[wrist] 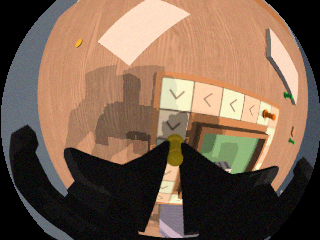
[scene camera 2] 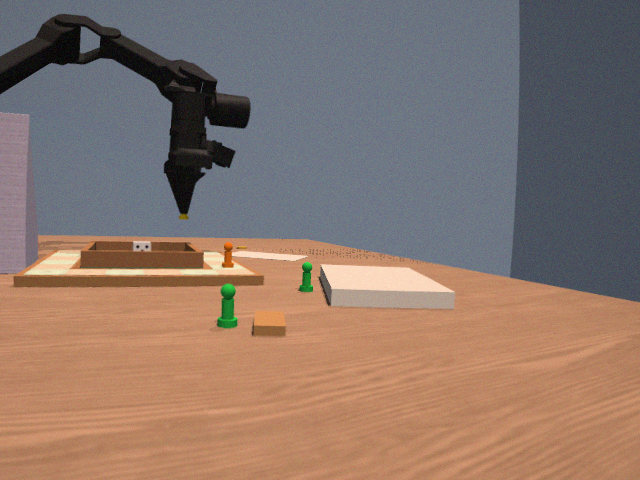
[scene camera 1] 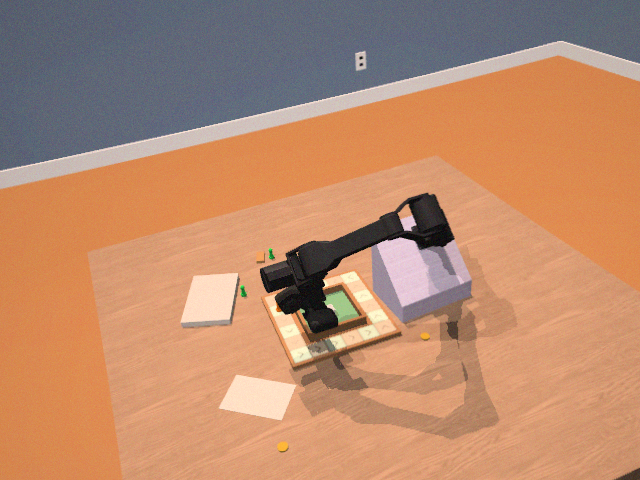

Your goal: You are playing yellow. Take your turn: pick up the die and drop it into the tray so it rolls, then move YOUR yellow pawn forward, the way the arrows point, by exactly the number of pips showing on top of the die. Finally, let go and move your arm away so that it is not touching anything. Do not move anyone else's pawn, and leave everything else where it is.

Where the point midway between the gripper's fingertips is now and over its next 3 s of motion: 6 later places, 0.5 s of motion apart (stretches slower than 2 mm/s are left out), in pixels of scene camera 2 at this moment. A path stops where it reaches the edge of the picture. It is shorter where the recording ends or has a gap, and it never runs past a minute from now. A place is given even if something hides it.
My gripper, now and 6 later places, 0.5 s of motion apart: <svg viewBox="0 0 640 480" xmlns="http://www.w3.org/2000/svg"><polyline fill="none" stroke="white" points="183,214 176,175 150,186 119,198 86,210 73,227 72,241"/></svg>
